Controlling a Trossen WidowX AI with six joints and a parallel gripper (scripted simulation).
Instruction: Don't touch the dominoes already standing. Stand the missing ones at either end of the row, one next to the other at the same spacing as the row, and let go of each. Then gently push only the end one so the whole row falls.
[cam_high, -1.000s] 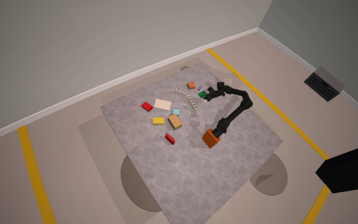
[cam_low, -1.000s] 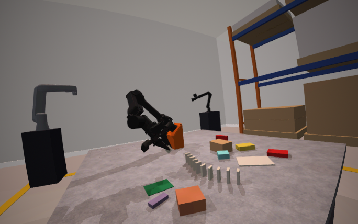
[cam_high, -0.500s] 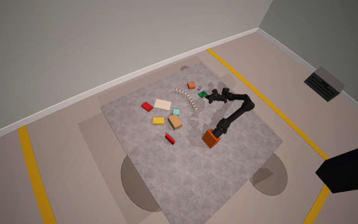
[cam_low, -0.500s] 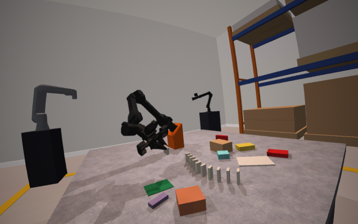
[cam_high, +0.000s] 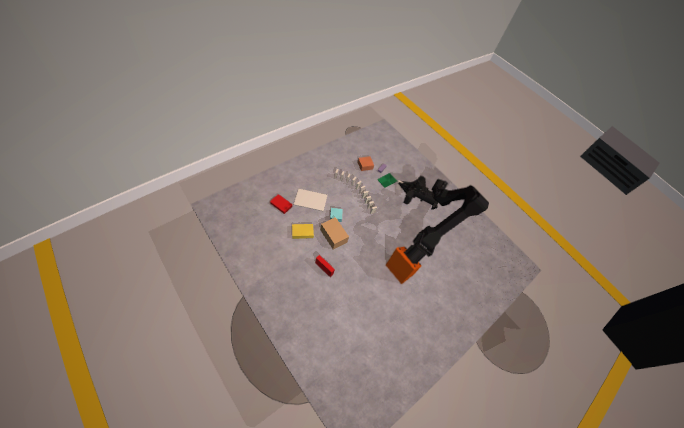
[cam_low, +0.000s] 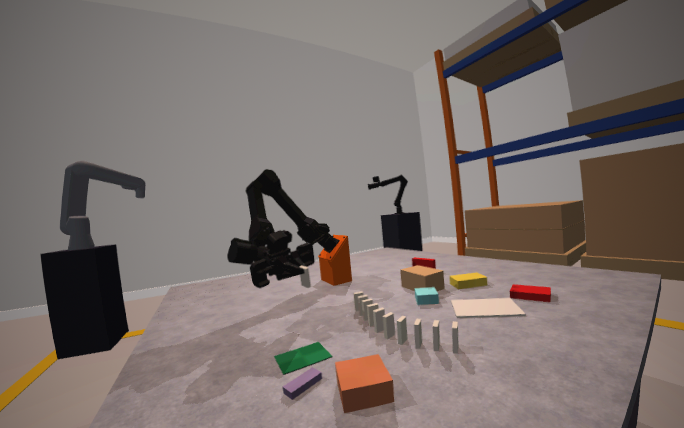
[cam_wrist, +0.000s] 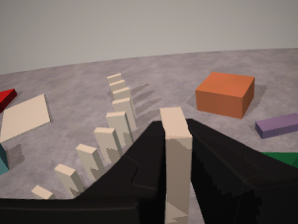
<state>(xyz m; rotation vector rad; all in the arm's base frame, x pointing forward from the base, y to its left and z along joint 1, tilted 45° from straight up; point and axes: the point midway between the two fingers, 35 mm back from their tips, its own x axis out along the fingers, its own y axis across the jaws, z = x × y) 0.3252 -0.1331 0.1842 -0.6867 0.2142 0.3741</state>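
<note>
Right now the green tile is 11 cm ahead of my gripper tip, 5 cm to the right of it and 14 cm below it. Also, from my gripper tip: purple block (20 cm ahead, 8 cm to the right, 14 cm below); then orange block (26 cm ahead, 13 cm below); then teal block (4 cm ahead, 33 cm to the left, 13 cm below).
</note>
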